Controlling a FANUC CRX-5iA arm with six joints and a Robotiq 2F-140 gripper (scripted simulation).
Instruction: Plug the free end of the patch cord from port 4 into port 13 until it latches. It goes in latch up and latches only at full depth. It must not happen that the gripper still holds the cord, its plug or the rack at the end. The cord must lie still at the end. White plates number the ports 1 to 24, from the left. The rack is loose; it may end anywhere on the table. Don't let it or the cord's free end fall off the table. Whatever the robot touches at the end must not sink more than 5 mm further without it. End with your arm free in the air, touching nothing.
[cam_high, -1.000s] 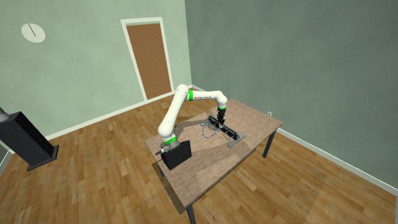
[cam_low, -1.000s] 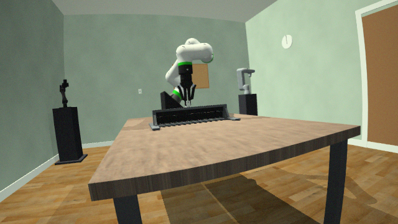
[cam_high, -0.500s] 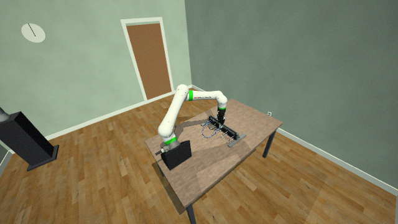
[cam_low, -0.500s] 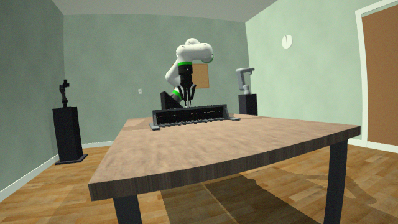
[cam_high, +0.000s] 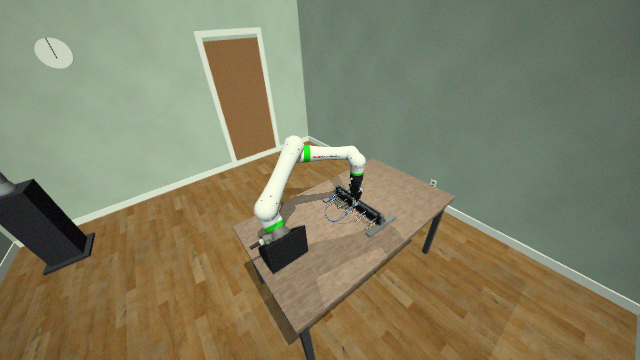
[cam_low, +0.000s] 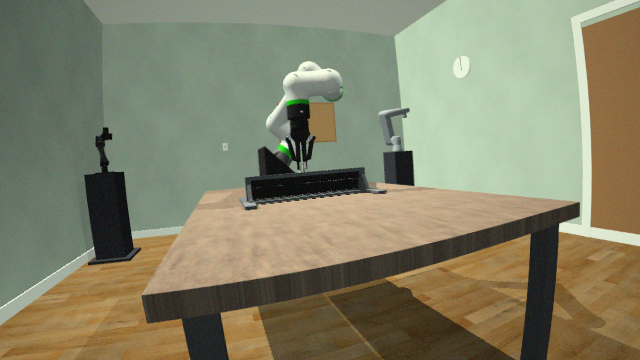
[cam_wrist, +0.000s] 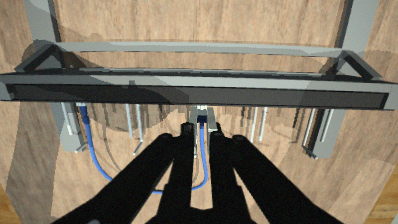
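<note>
Right now the free end of patch cord is 10 mm ahead of my hand and 30 mm below it.
</note>
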